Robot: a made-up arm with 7 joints.
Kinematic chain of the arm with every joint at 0, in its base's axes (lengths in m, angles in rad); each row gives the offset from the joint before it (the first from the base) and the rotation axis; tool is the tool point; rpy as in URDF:
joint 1: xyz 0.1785 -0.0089 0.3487 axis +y
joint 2: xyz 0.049 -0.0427 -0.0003 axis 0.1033 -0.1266 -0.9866
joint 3: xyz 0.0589 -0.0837 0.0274 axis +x
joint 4: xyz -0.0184 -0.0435 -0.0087 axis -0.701 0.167 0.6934
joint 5: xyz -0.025 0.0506 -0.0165 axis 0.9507 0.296 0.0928
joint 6: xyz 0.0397 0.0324 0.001 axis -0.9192 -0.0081 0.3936
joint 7: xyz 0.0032 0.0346 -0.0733 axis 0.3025 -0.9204 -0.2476
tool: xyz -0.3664 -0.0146 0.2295 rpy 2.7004 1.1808 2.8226
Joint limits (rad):
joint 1: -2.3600..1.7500
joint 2: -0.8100..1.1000
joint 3: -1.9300..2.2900
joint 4: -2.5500..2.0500
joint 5: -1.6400..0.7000
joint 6: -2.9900..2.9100
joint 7: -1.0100..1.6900
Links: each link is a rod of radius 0.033 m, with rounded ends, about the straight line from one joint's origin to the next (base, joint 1, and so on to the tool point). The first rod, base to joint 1, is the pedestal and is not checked.
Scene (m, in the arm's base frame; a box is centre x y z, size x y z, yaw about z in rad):
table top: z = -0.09
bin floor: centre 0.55 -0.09 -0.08 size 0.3 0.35 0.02 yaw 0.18
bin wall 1: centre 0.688 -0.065 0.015 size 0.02 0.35 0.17 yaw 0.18
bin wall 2: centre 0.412 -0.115 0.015 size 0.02 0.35 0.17 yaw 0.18
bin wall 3: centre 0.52 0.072 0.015 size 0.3 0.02 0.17 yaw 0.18
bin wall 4: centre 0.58 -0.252 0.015 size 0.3 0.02 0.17 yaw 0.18
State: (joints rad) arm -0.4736 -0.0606 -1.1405 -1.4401 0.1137 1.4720 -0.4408
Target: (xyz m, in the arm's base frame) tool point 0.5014 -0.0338 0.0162
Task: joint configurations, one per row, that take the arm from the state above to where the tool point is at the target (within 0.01 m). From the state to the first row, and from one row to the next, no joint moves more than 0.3 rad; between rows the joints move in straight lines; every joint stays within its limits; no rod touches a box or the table.
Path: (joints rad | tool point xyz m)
1: -0.6730 -0.0167 -1.1956 -1.5859 0.1798 1.2773 -0.1449 | 0.0862 0.1565 0.2750
2: -0.8723 0.0271 -1.2507 -1.7316 0.2458 1.0827 0.1511 | 0.1670 0.1059 0.1827
3: -1.0717 0.0710 -1.3058 -1.8774 0.3119 0.8880 0.4470 | 0.3328 0.0879 0.1951
4: -1.0473 -0.0437 -1.3708 -1.9343 0.2511 0.9151 0.6873 | 0.4218 0.0280 0.1976
5: -1.0229 -0.1583 -1.4357 -1.9912 0.1904 0.9422 0.9275 | 0.5014 -0.0338 0.2260
6: -0.7414 -0.1787 -1.4600 -1.9295 0.2147 0.8408 1.0878 | 0.5189 -0.0482 0.1654
7: -0.4599 -0.1991 -1.4844 -1.8678 0.2389 0.7393 1.2481 | 0.5207 -0.0483 0.0943
8: -0.1783 -0.2195 -1.5087 -1.8061 0.2631 0.6379 1.4084 | 0.5014 -0.0338 0.0162

